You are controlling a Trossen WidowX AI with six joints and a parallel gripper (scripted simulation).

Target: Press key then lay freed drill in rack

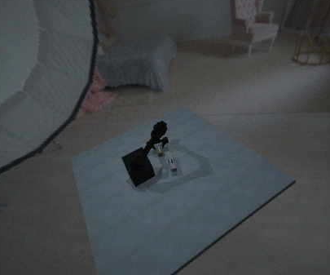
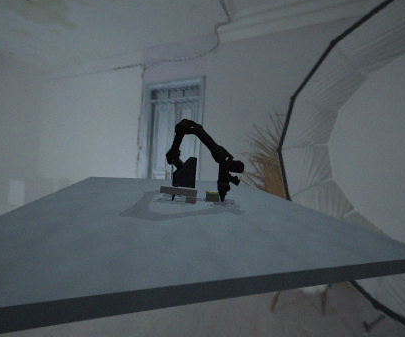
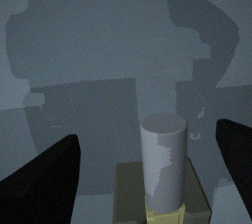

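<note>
The drill is 40 mm to the right of my gripper tip, 30 mm above it and 10 mm behind it. Also, from my gripper tip: grey sleeve: 230 mm to the right, 40 mm above.
</note>
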